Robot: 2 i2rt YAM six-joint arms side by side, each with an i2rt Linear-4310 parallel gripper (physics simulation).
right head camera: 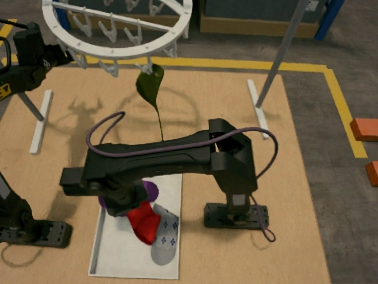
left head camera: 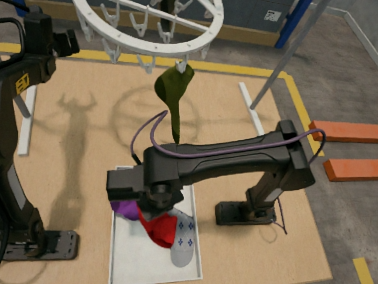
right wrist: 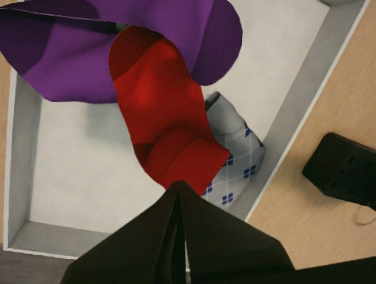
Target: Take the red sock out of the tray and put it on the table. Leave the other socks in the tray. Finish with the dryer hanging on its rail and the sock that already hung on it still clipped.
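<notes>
The red sock (left head camera: 161, 231) (right head camera: 145, 224) (right wrist: 160, 100) lies in the white tray (left head camera: 130, 260) (right head camera: 114, 257) (right wrist: 70, 160), between a purple sock (left head camera: 125, 210) (right head camera: 151, 191) (right wrist: 82, 75) and a grey sock with blue marks (left head camera: 184, 252) (right head camera: 164, 246) (right wrist: 242, 157), overlapping both. My right gripper (left head camera: 152, 216) (right head camera: 118, 213) (right wrist: 180, 190) is shut and empty, above the tray; its tips cover the edge of the red cuff in the right wrist view. My left gripper (left head camera: 69, 42) (right head camera: 61, 54) is open at the upper left. An olive sock (left head camera: 175, 87) (right head camera: 151, 86) hangs clipped on the white round dryer (left head camera: 148, 47) (right head camera: 112, 51).
Grey stand poles (left head camera: 295, 47) (right head camera: 285, 50) rise from white feet (left head camera: 250, 107) (right head camera: 257, 110) at the right. The right arm's base (left head camera: 235, 212) (right head camera: 220, 215) (right wrist: 340, 167) stands right of the tray. Orange bars (left head camera: 350, 131) (right head camera: 365, 129) lie at the far right.
</notes>
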